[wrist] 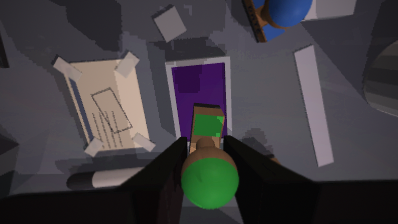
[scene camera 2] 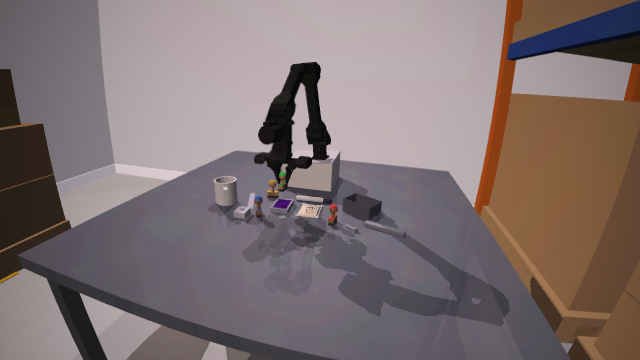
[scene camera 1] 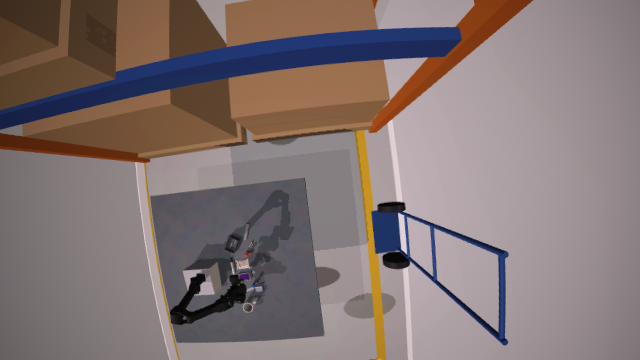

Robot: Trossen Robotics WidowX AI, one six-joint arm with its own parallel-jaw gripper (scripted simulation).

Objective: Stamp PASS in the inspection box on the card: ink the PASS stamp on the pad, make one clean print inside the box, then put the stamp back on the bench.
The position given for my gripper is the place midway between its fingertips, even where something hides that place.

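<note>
My gripper [scene camera 2: 282, 184] [wrist: 205, 142] is visible in scene camera 2 and in the wrist view. Also visible: a green-knobbed stamp [wrist: 209, 177], a dark tray [scene camera 2: 359, 205] and a marker [wrist: 104, 178].
</note>
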